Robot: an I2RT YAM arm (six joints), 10 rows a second.
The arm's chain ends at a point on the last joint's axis. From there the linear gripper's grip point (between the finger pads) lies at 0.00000 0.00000 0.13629 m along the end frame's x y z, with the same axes.
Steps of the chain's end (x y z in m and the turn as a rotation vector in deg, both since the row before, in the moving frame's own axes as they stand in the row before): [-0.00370 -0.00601 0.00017 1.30 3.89 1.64]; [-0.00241 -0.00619 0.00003 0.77 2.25 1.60]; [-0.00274 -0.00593 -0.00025 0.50 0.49 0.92]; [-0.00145 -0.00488 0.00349 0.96 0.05 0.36]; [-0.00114 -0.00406 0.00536 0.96 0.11 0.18]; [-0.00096 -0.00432 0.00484 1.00 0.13 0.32]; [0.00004 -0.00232 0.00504 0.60 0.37 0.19]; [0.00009 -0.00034 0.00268 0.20 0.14 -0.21]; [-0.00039 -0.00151 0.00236 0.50 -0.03 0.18]
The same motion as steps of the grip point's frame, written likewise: [0.00559 -0.00897 -0.00018 1.30 3.89 1.64]; [0.00297 -0.00795 -0.00009 0.77 2.25 1.60]; [-0.00156 -0.00711 -0.00026 0.50 0.49 0.92]; [-0.00132 -0.00716 0.00347 0.96 0.05 0.36]; [-0.00087 -0.00634 0.00534 0.96 0.11 0.18]; [-0.00064 -0.00670 0.00482 1.00 0.13 0.32]; [0.00092 -0.00375 0.00503 0.60 0.37 0.19]; [0.00042 -0.00082 0.00268 0.20 0.14 -0.21]; [-0.00046 -0.00270 0.00235 0.50 -0.03 0.18]
